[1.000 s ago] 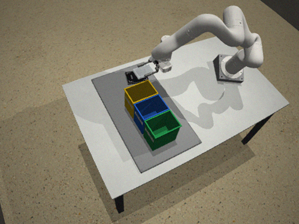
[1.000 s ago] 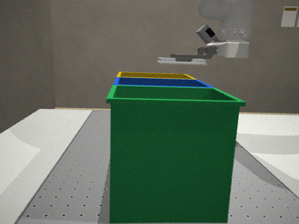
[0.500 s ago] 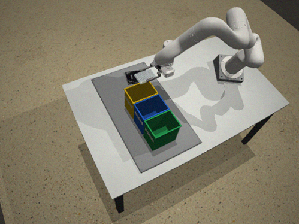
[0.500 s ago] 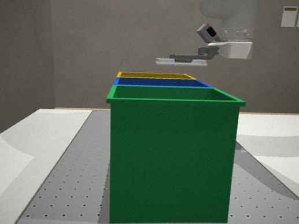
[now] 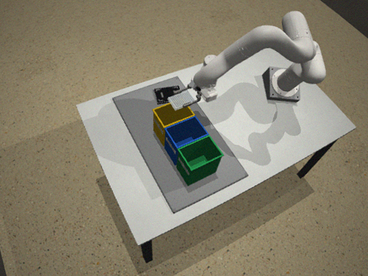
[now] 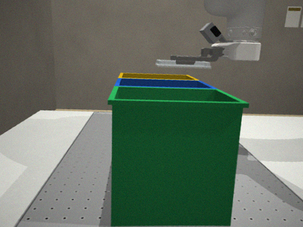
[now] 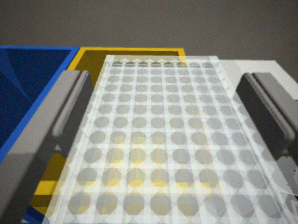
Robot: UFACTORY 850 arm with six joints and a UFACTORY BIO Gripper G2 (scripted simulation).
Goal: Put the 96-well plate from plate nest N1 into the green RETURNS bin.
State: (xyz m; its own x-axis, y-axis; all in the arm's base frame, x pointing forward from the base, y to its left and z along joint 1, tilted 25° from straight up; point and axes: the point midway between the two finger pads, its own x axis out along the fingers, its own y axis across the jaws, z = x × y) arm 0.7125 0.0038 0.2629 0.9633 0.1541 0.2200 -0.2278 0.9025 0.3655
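Now: hand 30 cm to the right of the green bin and 13 cm above it. Also, from my hand: yellow bin (13 cm below, 6 cm ahead, 5 cm to the left); clear 96-well plate (1 cm below); blue bin (17 cm to the left, 13 cm below, 3 cm ahead).
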